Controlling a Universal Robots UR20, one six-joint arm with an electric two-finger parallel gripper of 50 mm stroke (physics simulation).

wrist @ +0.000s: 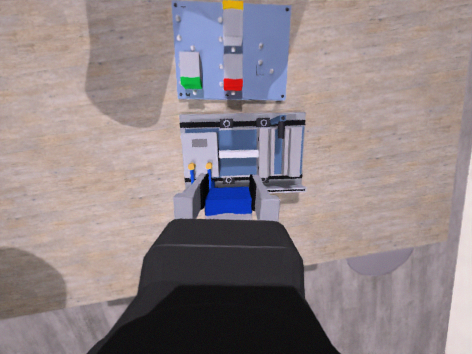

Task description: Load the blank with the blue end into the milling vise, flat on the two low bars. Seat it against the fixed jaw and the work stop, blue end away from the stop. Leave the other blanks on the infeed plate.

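Observation:
My gripper [229,184] is shut on the blank with the blue end [228,202]. The blue end points up the wrist view; a strip of grey body shows below it and the rest is hidden by the gripper. The milling vise [186,118] shows beyond the fingertips, its near left edge partly covered by them. The blank is outside the jaw gap, left of it in view. Two upright grey jaws stand at the vise's right, the outer one [296,152] at the far right. Slim bars [272,152] show between them. A dark stop arm [281,129] is at the gap's upper end.
The blue infeed plate [210,30] lies above the vise in view, with green-ended [189,65], red-ended [233,66] and yellow-ended [233,24] blanks. A grey block [200,154] with blue hoses forms the vise's left side. The wooden table [370,150] ends toward the bottom.

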